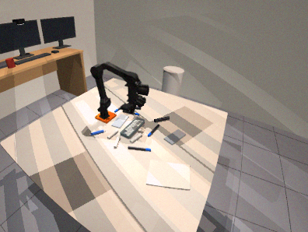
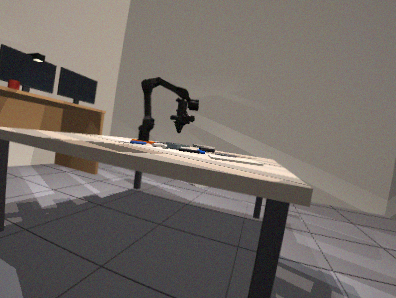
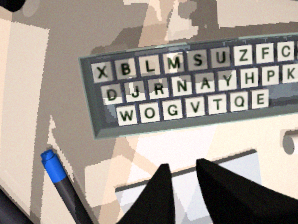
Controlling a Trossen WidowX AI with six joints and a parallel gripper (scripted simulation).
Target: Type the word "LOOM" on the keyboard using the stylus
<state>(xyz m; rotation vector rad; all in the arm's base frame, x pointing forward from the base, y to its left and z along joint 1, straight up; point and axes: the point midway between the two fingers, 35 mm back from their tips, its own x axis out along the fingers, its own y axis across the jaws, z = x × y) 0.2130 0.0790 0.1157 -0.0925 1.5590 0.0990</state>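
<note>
Now: gripper tip 10 cm past the blue stylus, 20 cm to the left of it and 9 cm above it. From my gripper tip the other things lie so: grey slab: 31 cm ahead, 8 cm to the left, 9 cm below; then paper sheet: 43 cm ahead, 21 cm to the right, 9 cm below.
</note>
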